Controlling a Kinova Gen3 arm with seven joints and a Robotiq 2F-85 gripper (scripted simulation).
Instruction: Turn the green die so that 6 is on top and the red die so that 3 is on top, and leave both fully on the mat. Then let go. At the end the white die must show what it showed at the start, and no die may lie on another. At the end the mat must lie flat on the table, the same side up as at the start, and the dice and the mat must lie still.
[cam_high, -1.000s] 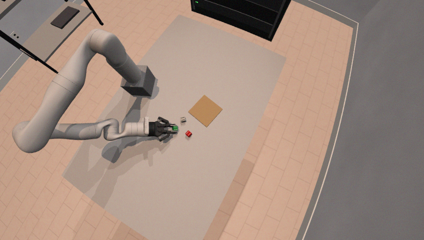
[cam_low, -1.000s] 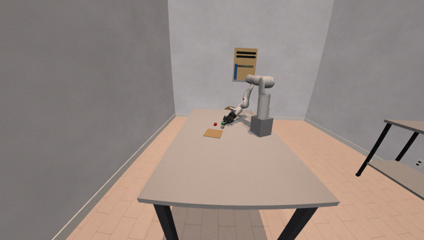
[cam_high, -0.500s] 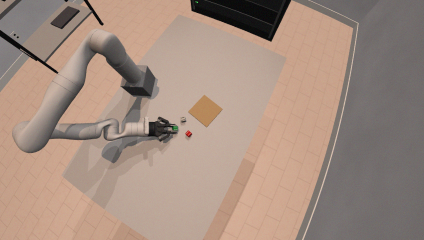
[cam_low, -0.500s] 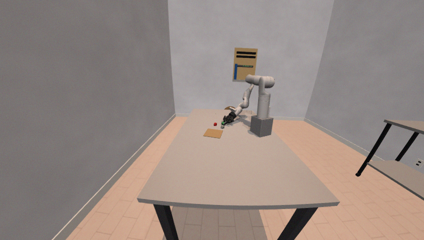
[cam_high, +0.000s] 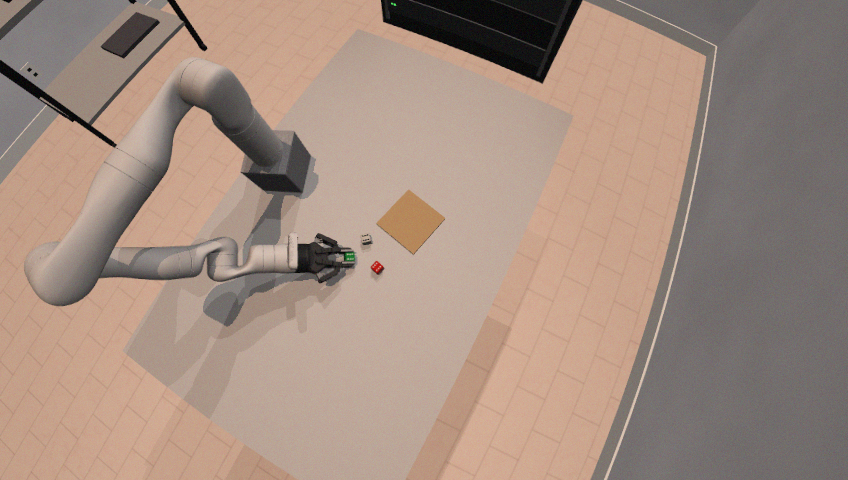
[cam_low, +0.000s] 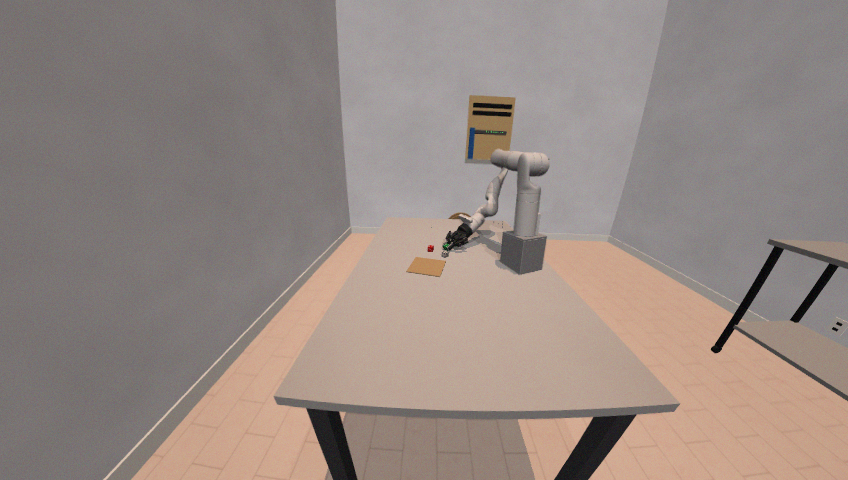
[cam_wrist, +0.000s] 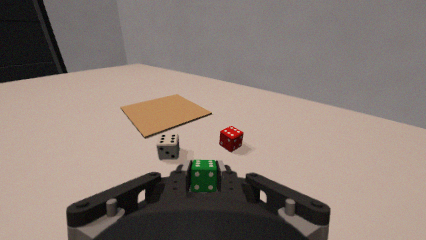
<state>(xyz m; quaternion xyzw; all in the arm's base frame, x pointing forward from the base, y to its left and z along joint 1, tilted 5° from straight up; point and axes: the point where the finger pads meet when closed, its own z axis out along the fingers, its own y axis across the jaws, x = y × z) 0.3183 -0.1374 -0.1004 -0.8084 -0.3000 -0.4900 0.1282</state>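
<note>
Right now the green die is 1 cm below my hand. From my hand the other things lie so: white die (2 cm ahead, 7 cm to the left, 1 cm below); then red die (8 cm ahead, 2 cm to the left, 1 cm below); then tan mat (10 cm ahead, 18 cm to the left, 2 cm below).
</note>
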